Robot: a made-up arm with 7 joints. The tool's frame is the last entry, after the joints. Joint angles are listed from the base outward. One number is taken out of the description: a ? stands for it. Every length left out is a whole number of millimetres.
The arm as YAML. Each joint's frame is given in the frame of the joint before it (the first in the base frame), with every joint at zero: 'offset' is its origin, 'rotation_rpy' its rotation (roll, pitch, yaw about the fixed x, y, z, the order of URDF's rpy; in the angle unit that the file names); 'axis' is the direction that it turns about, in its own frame. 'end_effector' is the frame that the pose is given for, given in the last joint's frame.
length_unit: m
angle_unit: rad
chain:
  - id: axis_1
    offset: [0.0, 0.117, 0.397]
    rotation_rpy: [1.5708, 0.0, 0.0]
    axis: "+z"
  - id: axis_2
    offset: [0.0, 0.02, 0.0]
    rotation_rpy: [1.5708, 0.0, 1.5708]
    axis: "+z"
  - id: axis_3
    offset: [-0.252, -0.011, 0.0]
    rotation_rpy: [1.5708, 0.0, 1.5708]
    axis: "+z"
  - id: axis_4
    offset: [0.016, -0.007, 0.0]
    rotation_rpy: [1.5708, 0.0, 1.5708]
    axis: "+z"
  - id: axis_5
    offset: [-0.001, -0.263, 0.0]
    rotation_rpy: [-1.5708, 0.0, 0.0]
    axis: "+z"
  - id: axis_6
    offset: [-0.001, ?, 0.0]
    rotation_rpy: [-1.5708, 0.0, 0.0]
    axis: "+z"
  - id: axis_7
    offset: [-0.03, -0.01, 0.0]
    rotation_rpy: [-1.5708, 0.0, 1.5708]
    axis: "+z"
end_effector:
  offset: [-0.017, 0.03, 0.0]
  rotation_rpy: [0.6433, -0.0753, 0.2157]
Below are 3 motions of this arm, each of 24 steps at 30 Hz.
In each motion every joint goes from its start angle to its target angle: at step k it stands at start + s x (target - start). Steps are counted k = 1, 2, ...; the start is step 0. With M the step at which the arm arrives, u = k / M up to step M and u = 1 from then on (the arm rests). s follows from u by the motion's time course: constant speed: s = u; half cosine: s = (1 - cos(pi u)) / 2; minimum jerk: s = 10 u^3 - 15 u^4 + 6 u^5.
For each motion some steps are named. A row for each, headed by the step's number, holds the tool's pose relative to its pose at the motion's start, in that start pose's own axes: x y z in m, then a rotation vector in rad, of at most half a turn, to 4 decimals.
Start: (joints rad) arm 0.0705 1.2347 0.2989 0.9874 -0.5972 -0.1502 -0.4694
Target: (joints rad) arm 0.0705 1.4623 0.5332 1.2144 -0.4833 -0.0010 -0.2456
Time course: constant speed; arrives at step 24
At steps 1, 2, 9, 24:
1: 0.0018 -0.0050 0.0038 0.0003 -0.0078 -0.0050
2: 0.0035 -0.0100 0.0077 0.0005 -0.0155 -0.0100
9: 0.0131 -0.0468 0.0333 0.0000 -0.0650 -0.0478
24: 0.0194 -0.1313 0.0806 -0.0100 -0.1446 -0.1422

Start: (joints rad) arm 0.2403 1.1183 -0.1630 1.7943 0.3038 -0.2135 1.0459
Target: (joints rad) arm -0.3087 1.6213 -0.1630 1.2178 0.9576 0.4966 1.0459
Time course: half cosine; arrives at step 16
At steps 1, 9, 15, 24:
1: -0.0007 0.0019 0.0003 -0.0168 0.0006 0.0037
9: -0.0680 0.0835 -0.0017 -0.9872 -0.0734 0.2237
15: -0.1264 0.0911 -0.0029 -1.5450 -0.2339 0.3254
24: -0.1278 0.0908 -0.0028 -1.5575 -0.2388 0.3271

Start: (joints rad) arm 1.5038 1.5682 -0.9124 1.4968 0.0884 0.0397 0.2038
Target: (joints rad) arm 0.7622 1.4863 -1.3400 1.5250 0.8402 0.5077 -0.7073
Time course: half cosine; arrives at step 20
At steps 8, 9, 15, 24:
8: 0.0330 0.0748 -0.0602 -0.2356 -0.0439 0.2024
9: 0.0343 0.0926 -0.0736 -0.2725 -0.0709 0.2641
15: 0.0019 0.1915 -0.1417 -0.3168 -0.2960 0.6883
24: -0.0237 0.2212 -0.1597 -0.2580 -0.3824 0.8468

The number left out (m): 0.042
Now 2 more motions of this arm.
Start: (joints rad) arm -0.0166 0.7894 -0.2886 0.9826 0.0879 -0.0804 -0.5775
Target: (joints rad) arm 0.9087 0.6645 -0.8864 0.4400 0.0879 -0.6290 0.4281
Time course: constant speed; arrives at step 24
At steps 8, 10, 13, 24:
8: 0.0376 -0.0251 -0.0279 0.0100 0.3636 0.1040
10: 0.0472 -0.0350 -0.0336 0.0310 0.4528 0.1245
13: 0.0616 -0.0526 -0.0409 0.0767 0.5821 0.1522
24: 0.1079 -0.1483 -0.0542 0.3819 0.9717 0.2375

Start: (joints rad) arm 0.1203 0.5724 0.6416 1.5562 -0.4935 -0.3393 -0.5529
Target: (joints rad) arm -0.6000 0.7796 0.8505 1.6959 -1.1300 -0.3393 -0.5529
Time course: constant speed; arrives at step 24
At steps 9, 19, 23, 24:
9: -0.0184 -0.0228 0.0338 0.3767 0.2209 0.1068
19: -0.0242 -0.0500 0.0523 0.7577 0.5256 0.1970
23: -0.0238 -0.0591 0.0541 0.8966 0.6632 0.2210
24: -0.0236 -0.0612 0.0541 0.9300 0.6989 0.2257

